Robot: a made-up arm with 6 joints. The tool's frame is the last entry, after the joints. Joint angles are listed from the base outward. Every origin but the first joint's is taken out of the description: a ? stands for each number. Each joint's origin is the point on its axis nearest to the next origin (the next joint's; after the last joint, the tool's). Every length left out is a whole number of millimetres.
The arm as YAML. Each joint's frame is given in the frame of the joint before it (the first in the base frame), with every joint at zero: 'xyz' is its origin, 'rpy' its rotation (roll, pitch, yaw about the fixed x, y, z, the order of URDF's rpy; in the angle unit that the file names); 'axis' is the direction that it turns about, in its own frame. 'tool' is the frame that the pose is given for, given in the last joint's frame.
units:
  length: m
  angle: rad
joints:
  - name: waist
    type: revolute
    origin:
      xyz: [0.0, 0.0, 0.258]
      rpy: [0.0, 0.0, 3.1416]
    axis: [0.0, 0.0, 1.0]
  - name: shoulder
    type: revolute
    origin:
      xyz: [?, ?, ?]
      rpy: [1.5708, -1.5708, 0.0]
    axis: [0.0, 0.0, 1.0]
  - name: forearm
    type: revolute
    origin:
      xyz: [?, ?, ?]
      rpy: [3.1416, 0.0, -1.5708]
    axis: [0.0, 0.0, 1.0]
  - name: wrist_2
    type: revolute
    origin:
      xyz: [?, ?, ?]
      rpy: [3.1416, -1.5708, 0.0]
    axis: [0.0, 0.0, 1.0]
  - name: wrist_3
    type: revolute
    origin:
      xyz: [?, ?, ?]
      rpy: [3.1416, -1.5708, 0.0]
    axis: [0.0, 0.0, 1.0]
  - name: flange
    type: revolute
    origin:
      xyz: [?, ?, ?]
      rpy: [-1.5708, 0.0, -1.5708]
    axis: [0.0, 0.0, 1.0]
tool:
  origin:
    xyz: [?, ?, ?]
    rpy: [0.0, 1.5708, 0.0]
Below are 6 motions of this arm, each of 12 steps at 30 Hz.
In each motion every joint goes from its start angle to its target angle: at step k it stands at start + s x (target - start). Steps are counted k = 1, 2, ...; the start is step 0. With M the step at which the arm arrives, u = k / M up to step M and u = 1 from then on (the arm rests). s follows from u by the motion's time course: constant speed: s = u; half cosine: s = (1 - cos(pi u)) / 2; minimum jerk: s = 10 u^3 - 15 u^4 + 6 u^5.
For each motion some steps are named. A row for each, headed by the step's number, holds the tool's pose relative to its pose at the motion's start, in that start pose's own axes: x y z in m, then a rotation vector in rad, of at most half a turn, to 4 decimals.
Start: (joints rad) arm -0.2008 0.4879 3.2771 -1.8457 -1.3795 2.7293
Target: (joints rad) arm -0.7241 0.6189 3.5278 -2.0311 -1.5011 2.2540
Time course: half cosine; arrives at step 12
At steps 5, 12:
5: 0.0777 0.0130 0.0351 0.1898 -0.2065 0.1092
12: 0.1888 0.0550 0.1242 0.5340 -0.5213 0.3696

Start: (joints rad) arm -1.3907 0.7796 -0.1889 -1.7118 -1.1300 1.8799
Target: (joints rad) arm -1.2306 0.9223 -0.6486 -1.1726 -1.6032 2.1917
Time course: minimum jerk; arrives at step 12
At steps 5, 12:
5: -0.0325 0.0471 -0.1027 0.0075 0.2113 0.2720
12: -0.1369 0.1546 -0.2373 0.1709 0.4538 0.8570

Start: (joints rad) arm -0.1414 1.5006 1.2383 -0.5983 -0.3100 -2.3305
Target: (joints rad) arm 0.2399 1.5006 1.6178 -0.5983 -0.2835 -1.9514
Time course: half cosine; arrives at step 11
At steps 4, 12:
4: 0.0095 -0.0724 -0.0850 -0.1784 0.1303 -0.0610
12: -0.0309 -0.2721 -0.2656 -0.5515 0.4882 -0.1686

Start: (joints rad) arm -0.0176 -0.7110 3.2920 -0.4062 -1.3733 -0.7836
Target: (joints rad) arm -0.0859 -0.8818 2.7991 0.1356 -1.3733 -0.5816
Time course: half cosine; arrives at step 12
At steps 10, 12:
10: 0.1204 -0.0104 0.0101 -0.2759 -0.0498 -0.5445
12: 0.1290 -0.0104 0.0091 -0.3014 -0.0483 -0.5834

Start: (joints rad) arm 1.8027 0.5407 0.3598 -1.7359 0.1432 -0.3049
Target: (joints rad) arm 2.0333 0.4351 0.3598 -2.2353 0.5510 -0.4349
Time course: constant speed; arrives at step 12
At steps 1, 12:
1: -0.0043 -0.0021 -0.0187 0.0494 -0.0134 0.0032
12: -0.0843 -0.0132 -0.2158 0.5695 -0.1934 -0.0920

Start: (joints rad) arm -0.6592 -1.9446 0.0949 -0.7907 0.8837 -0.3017
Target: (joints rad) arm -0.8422 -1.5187 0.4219 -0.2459 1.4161 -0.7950
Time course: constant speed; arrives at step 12
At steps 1, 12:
1: 0.0042 -0.0011 -0.0082 0.0040 -0.0174 0.0543
12: 0.0317 -0.0117 -0.1107 0.1918 0.0156 0.7621

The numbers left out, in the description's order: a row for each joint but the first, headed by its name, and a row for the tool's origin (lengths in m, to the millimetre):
shoulder: 0.0 0.0 0.0
forearm: 0.257 0.0 0.0
wrist_2: -0.569 0.0 0.0
wrist_3: 0.127 0.0 0.0
flange: 0.0 0.0 0.0
tool: 0.0 0.0 0.0

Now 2 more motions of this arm.
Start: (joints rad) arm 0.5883 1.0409 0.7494 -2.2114 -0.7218 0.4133
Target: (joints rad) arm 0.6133 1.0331 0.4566 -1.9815 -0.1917 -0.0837
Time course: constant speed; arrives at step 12
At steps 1, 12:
1: -0.0083 -0.0127 -0.0001 0.0394 -0.0414 -0.0478
12: -0.1156 -0.1361 -0.0130 0.3724 -0.5863 -0.4474

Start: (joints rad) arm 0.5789 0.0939 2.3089 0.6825 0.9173 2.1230
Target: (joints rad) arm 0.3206 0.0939 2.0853 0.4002 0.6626 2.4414
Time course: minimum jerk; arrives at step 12
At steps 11, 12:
11: -0.0553 -0.0202 0.1370 -0.1107 -0.3334 0.2059
12: -0.0558 -0.0203 0.1376 -0.1115 -0.3355 0.2068

